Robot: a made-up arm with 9 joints. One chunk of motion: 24 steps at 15 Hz.
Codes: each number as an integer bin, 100 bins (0 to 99) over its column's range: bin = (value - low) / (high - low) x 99, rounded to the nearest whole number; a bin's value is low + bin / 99 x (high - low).
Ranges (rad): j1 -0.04..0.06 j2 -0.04..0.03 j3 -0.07..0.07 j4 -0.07..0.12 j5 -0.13..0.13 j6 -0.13..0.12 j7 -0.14..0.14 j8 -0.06..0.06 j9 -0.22..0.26
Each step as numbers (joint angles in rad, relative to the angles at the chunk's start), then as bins.
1 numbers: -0.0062 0.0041 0.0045 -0.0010 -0.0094 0.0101 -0.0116 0.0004 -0.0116
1 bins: 33 62 53 36 46 55 45 50 43
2 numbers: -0.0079 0.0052 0.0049 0.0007 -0.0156 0.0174 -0.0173 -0.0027 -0.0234
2 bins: 32 64 53 37 44 58 43 47 41
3 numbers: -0.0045 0.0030 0.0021 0.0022 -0.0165 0.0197 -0.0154 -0.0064 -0.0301
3 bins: 35 61 51 38 43 59 44 44 39
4 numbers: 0.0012 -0.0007 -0.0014 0.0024 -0.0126 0.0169 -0.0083 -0.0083 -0.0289
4 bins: 41 56 49 38 45 58 47 43 39
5 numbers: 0.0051 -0.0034 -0.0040 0.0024 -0.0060 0.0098 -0.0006 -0.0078 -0.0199
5 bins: 45 52 47 38 47 55 49 43 41
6 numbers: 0.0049 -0.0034 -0.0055 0.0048 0.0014 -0.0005 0.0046 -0.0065 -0.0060
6 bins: 44 52 46 39 50 51 51 44 44
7 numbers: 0.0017 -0.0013 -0.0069 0.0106 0.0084 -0.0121 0.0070 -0.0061 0.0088
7 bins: 41 55 45 42 53 47 52 44 47
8 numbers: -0.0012 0.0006 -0.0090 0.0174 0.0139 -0.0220 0.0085 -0.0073 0.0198
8 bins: 38 57 43 46 55 43 53 43 49
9 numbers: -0.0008 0.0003 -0.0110 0.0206 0.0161 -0.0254 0.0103 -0.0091 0.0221
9 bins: 39 57 42 47 56 41 53 42 50
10 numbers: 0.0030 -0.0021 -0.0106 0.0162 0.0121 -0.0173 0.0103 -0.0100 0.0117
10 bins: 43 54 42 45 54 45 53 41 48
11 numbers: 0.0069 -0.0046 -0.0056 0.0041 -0.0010 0.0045 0.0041 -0.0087 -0.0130
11 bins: 46 50 46 39 49 53 51 42 43
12 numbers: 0.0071 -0.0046 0.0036 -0.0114 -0.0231 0.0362 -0.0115 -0.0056 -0.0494
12 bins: 47 50 52 31 41 66 45 45 35
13 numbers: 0.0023 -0.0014 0.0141 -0.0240 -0.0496 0.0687 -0.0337 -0.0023 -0.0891
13 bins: 42 55 59 24 31 79 38 48 27
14 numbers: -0.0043 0.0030 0.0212 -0.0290 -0.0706 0.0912 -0.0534 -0.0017 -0.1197
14 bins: 35 61 64 21 23 88 31 48 21
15 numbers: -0.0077 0.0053 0.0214 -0.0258 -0.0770 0.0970 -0.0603 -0.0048 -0.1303
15 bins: 32 64 65 23 20 90 28 46 19
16 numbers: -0.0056 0.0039 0.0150 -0.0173 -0.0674 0.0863 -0.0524 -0.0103 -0.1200
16 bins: 34 62 60 27 24 86 31 41 21
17 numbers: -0.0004 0.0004 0.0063 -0.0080 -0.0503 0.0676 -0.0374 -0.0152 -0.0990
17 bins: 39 57 54 32 30 78 36 37 25
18 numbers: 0.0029 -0.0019 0.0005 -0.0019 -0.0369 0.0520 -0.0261 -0.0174 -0.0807
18 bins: 42 54 50 35 35 72 40 35 29
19 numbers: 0.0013 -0.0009 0.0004 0.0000 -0.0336 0.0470 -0.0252 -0.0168 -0.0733
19 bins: 41 55 50 36 37 70 41 36 30
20 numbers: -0.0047 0.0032 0.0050 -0.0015 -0.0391 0.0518 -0.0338 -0.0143 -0.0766
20 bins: 35 61 53 36 35 72 38 38 30
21 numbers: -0.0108 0.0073 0.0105 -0.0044 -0.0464 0.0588 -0.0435 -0.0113 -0.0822
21 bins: 29 67 57 34 32 75 34 40 28
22 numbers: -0.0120 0.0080 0.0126 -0.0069 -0.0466 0.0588 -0.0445 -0.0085 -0.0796
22 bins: 28 68 58 33 32 75 34 42 29
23 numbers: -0.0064 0.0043 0.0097 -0.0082 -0.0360 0.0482 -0.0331 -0.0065 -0.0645
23 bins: 33 63 56 32 36 71 38 44 32
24 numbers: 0.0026 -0.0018 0.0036 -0.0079 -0.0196 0.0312 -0.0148 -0.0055 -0.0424
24 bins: 42 54 52 32 42 64 44 45 37
